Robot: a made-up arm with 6 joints. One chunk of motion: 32 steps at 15 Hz.
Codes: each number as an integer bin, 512 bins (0 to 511) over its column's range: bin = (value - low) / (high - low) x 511, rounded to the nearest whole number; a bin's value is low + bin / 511 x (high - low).
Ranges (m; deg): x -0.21..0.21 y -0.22..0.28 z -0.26..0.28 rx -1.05..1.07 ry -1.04..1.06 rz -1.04..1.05
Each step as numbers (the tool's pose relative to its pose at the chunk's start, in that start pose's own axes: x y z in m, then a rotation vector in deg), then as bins.
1 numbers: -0.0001 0.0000 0.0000 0.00 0.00 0.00
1 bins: 255 225 246 253 253 254
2 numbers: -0.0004 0.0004 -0.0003 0.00 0.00 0.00
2 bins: 255 225 246 253 253 254
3 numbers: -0.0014 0.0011 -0.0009 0.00 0.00 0.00
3 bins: 254 226 245 253 253 254
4 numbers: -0.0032 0.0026 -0.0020 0.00 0.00 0.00
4 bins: 252 227 244 253 253 254
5 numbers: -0.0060 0.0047 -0.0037 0.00 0.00 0.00
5 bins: 248 230 243 253 253 254
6 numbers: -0.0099 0.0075 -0.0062 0.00 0.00 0.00
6 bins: 243 233 240 253 253 254
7 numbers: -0.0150 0.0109 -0.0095 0.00 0.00 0.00
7 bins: 237 236 237 253 253 254
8 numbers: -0.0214 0.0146 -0.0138 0.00 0.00 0.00
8 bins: 229 240 233 253 253 254
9 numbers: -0.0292 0.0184 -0.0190 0.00 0.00 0.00
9 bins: 220 244 228 253 253 254
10 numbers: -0.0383 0.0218 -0.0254 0.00 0.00 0.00
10 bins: 209 247 222 253 253 254
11 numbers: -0.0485 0.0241 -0.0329 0.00 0.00 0.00
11 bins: 196 249 215 253 253 254
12 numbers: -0.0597 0.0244 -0.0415 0.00 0.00 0.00
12 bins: 183 250 207 253 253 254
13 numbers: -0.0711 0.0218 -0.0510 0.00 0.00 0.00
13 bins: 169 247 198 253 253 254
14 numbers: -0.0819 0.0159 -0.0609 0.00 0.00 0.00
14 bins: 156 241 188 253 253 254
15 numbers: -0.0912 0.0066 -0.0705 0.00 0.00 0.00
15 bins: 145 232 179 253 253 254
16 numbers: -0.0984 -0.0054 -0.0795 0.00 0.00 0.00
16 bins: 136 219 171 253 253 254
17 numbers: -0.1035 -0.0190 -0.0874 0.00 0.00 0.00
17 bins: 130 205 163 253 253 254
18 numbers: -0.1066 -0.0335 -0.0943 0.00 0.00 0.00
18 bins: 126 191 157 253 253 254
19 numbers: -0.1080 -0.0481 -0.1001 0.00 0.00 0.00
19 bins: 124 176 151 253 253 254
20 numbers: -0.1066 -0.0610 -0.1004 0.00 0.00 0.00
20 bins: 126 162 151 253 253 254
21 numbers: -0.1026 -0.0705 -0.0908 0.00 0.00 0.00
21 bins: 131 153 160 253 253 254
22 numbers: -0.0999 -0.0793 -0.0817 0.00 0.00 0.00
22 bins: 134 144 169 253 253 254
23 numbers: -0.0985 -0.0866 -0.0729 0.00 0.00 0.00
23 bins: 136 136 177 253 253 254
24 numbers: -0.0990 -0.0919 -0.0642 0.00 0.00 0.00
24 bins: 135 131 185 253 253 254
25 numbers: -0.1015 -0.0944 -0.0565 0.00 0.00 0.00
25 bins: 132 128 193 253 253 254
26 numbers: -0.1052 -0.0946 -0.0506 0.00 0.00 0.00
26 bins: 128 128 198 253 253 254
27 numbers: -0.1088 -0.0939 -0.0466 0.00 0.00 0.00
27 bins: 123 129 202 253 253 254
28 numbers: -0.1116 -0.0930 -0.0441 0.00 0.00 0.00
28 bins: 120 130 204 253 253 254
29 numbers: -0.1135 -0.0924 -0.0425 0.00 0.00 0.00
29 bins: 117 130 206 253 253 254
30 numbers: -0.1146 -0.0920 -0.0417 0.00 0.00 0.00
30 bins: 116 131 207 253 253 254
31 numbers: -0.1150 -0.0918 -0.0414 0.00 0.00 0.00
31 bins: 116 131 207 253 253 254
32 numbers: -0.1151 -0.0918 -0.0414 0.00 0.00 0.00
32 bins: 115 131 207 253 253 254
